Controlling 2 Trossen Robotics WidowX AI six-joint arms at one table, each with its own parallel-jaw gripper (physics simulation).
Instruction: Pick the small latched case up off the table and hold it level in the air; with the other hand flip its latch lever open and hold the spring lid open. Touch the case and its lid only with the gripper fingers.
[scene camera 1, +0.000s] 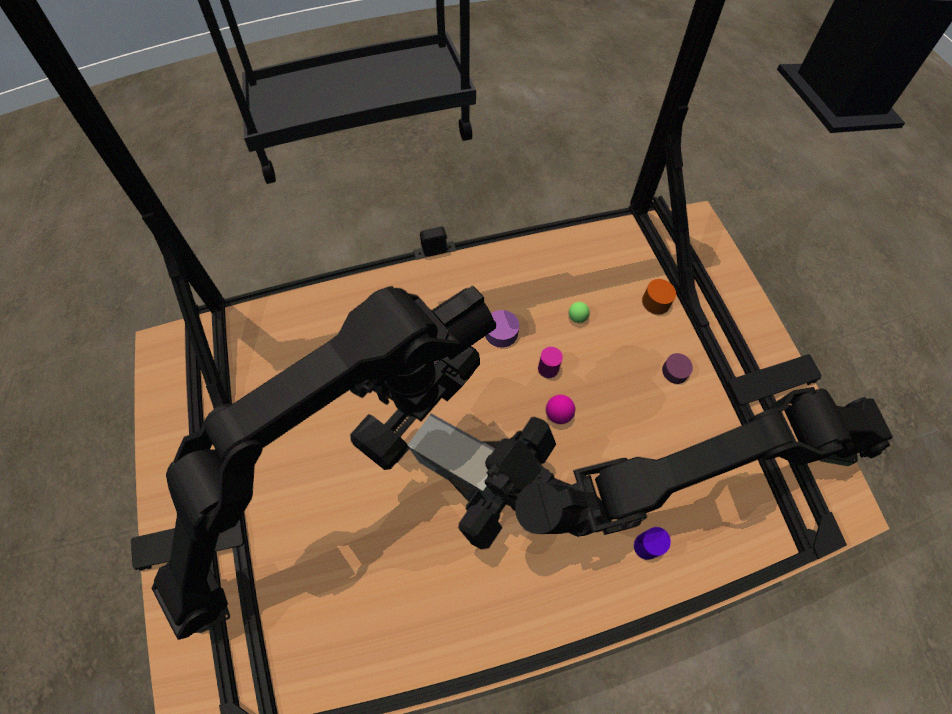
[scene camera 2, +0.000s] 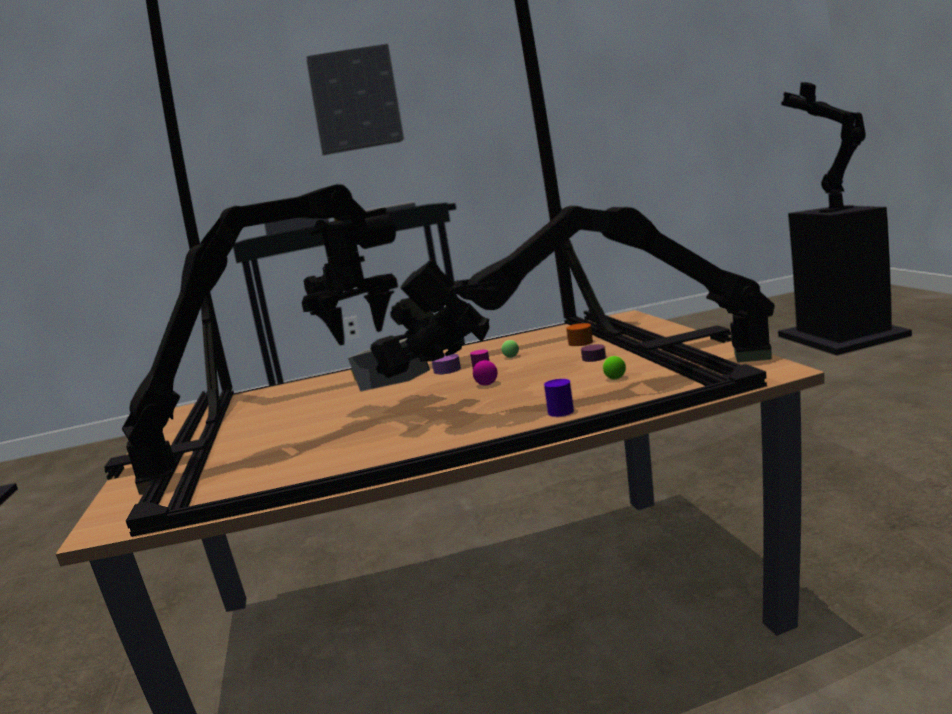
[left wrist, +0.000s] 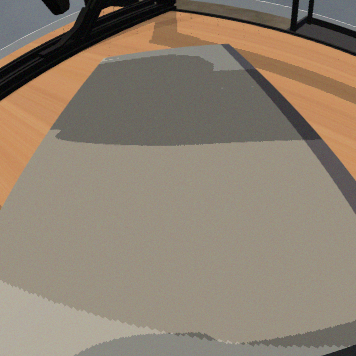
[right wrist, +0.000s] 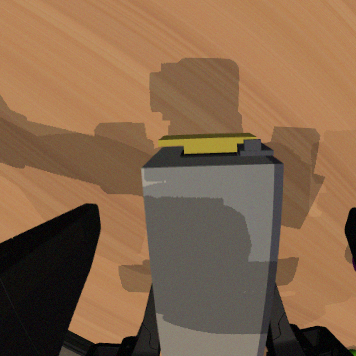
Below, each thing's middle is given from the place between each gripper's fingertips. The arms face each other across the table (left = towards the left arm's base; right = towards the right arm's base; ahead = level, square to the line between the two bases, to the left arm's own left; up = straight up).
Right now the yellow latch lever (right wrist: 207, 142) is 6 cm below my right hand and 1 cm to the right of it. Also, from my right hand: small grey latched case (scene camera 1: 443, 448) 5 cm below, 5 cm ahead, 4 cm to the left; then violet cylinder (scene camera 2: 558, 392) 29 cm to the left, 23 cm ahead, 11 cm below; then dark purple disc (scene camera 1: 677, 368) 45 cm to the left, 13 cm below, 4 cm behind.
I see my left gripper 5 cm past the yellow latch lever, 5 cm to the left of it and 1 cm above it. Also, from my left hand: small grey latched case right at my left hand; then violet cylinder 18 cm ahead, 25 cm to the left, 6 cm below; then dark purple disc 9 cm behind, 41 cm to the left, 8 cm below.
